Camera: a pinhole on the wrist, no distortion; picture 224 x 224 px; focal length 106.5 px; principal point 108.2 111.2 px. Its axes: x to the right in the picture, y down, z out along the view. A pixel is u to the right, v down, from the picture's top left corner.
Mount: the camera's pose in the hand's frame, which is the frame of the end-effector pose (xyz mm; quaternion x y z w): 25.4 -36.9 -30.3 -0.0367 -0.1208 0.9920 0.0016
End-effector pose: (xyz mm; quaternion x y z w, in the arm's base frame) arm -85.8 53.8 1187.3 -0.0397 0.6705 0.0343 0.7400
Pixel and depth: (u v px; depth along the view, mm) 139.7 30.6 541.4
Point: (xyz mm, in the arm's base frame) 447.1 346.9 1416.4
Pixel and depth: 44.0 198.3 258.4
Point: 140.7 -231.8 1046.6
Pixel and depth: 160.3 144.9 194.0
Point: 55.3 -72.8 1285.1
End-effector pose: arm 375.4 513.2 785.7 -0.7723 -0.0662 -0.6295 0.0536
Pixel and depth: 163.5 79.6 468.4
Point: 747.0 588.4 450.1
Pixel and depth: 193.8 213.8 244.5
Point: 414.6 846.3 574.9
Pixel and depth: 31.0 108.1 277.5
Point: 645.6 659.2 935.7
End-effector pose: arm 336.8 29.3 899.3 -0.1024 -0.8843 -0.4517 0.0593
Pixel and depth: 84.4 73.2 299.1
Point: 264.3 269.8 739.1
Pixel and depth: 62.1 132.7 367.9
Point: 132.8 195.0 586.9
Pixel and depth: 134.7 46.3 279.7
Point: 411.6 280.7 773.9
